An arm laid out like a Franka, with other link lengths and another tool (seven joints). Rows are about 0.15 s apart.
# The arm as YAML. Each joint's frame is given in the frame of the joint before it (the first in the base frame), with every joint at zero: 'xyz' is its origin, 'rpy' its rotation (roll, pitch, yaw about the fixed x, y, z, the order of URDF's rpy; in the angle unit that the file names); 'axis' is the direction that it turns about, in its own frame. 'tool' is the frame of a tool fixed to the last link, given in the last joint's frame.
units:
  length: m
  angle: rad
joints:
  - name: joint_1
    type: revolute
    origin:
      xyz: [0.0, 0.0, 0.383]
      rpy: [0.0, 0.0, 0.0]
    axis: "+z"
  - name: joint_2
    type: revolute
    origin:
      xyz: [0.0, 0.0, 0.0]
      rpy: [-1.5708, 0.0, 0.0]
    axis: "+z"
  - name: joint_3
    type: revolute
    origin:
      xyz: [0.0, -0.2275, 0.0]
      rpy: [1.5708, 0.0, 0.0]
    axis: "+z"
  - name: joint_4
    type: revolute
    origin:
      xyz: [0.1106, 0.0, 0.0]
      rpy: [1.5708, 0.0, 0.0]
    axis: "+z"
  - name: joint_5
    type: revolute
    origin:
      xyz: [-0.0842, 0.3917, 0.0]
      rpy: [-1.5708, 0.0, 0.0]
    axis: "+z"
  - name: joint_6
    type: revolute
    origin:
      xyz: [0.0, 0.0, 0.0]
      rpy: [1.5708, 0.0, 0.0]
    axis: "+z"
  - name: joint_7
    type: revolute
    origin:
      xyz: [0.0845, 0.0, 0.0]
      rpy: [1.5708, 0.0, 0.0]
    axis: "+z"
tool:
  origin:
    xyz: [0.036, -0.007, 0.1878]
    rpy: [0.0, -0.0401, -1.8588]
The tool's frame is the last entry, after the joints.
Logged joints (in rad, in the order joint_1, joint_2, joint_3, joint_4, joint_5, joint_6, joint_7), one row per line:
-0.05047 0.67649 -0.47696 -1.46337 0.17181 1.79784 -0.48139
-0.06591 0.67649 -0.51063 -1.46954 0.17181 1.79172 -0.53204
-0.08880 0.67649 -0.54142 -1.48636 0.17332 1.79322 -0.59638
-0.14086 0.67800 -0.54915 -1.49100 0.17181 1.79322 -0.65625
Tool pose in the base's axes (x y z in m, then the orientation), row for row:
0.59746 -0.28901 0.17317 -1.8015 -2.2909 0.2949
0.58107 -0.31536 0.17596 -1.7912 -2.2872 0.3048
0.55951 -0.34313 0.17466 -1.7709 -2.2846 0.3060
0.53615 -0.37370 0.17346 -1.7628 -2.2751 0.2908
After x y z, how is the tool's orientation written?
As a rotation vector, in radians.
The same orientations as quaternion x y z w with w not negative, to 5 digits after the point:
-0.61154 -0.77767 0.10011 0.10596
-0.60948 -0.77825 0.10371 0.11004
-0.60504 -0.78055 0.10455 0.11716
-0.60467 -0.78040 0.09975 0.12409

